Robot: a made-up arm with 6 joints. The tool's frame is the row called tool.
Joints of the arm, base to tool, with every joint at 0 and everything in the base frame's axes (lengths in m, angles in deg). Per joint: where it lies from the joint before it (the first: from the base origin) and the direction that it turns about. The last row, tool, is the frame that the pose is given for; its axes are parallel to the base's.
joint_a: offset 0 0 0.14 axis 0 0 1
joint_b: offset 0 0.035 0 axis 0 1 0
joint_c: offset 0 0 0.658 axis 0 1 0
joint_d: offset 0 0 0.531 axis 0 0 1
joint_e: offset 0 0 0 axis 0 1 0
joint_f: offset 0 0 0.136 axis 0 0 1
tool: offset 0 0 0
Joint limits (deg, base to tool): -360..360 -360..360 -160..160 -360..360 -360..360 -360..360
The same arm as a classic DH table. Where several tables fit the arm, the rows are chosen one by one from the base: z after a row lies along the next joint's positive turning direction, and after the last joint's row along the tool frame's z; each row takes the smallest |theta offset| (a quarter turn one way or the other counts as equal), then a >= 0, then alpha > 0; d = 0 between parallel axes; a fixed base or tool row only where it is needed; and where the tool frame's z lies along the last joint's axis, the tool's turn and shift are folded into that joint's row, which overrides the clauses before.
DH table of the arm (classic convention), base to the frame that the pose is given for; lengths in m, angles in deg. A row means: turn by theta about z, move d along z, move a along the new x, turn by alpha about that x. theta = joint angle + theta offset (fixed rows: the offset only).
joint_a: d 0.14  theta_offset 0  a 0  alpha -90
joint_b: d 0  theta_offset -90  a 0.658  alpha 0
joint_c: d 0.035  theta_offset 90  a 0  alpha 90
joint_d: d 0.531  theta_offset 0  a 0  alpha -90
joint_e: d 0  theta_offset 0  a 0  alpha 90
joint_f: d 0.136  theta_offset 0  a 0  alpha 0
Joint limits (deg, base to tool): -360..360 -360..360 -160..160 -360..360 -360..360 -360..360

